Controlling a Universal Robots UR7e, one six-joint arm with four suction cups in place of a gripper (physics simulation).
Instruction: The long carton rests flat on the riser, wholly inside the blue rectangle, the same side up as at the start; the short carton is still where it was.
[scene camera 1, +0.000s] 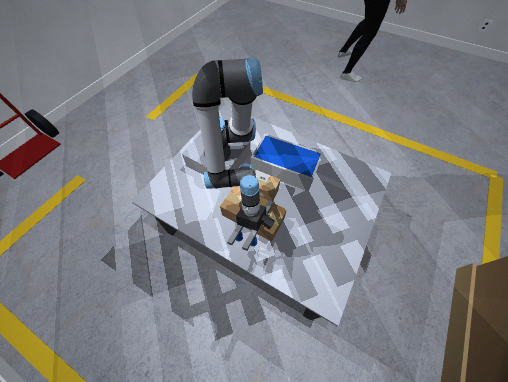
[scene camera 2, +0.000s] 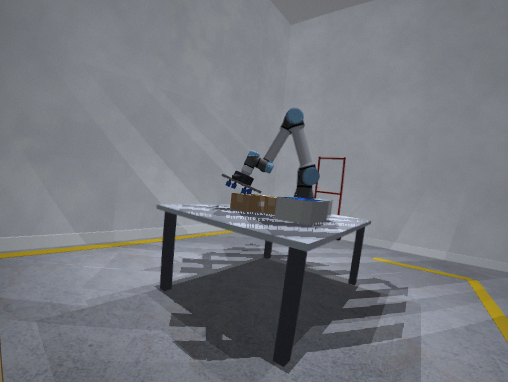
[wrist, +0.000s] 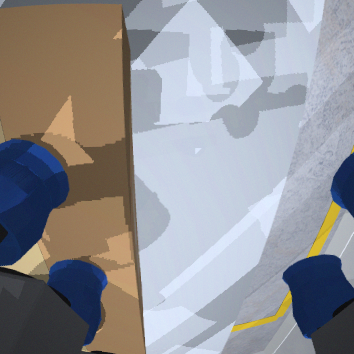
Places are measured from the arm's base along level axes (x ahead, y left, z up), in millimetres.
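Pixels of known places: hand, tool point: (scene camera 2: 237, 190) (wrist: 197, 235).
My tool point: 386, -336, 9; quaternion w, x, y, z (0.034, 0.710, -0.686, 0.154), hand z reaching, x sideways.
Note:
For each thing: its top centre in the pictures, then the offset to it from my tool point, as dx, dy, dz. "spot": a spot on its surface instead. Level surfaces: height alone.
- long carton, top centre: (wrist: 23, 294) (scene camera 1: 253, 207) (scene camera 2: 254, 194) -49, +109, -15
- short carton, top centre: (scene camera 1: 263, 181) (scene camera 2: 277, 197) -68, +276, -15
- riser, top centre: (scene camera 1: 287, 155) (scene camera 2: 305, 199) -18, +483, +2
- grey block with the blue rectangle, surface spot: (scene camera 2: 301, 199) spot: +44, +484, -1
- table, surface height: dz -118
The long carton (scene camera 1: 272, 227) (scene camera 2: 242, 202) (wrist: 35, 65), brown with pale tape, lies flat on the table beside the short carton (scene camera 1: 270, 186) (scene camera 2: 269, 203). The arm hides part of both in scene camera 1. The riser (scene camera 1: 281, 173) (scene camera 2: 300, 212) is a grey block with the blue rectangle (scene camera 1: 287, 153) (scene camera 2: 301, 199) on top. My gripper (scene camera 1: 247, 239) (scene camera 2: 238, 187) (wrist: 195, 245) is open, with nothing on its cups. It is tilted over the long carton: two cups are close above its top, and the other two hang higher, past its edge. Contact cannot be told.
The table (scene camera 1: 350, 200) (scene camera 2: 240, 223) (wrist: 215, 175) carries the arm's base beside the riser. Yellow lines (scene camera 1: 395, 137) (scene camera 2: 125, 243) (wrist: 325, 235) mark the floor. A red hand truck (scene camera 1: 30, 155) (scene camera 2: 343, 187), a person (scene camera 1: 367, 37) and a large brown box (scene camera 1: 485, 320) are off the table.

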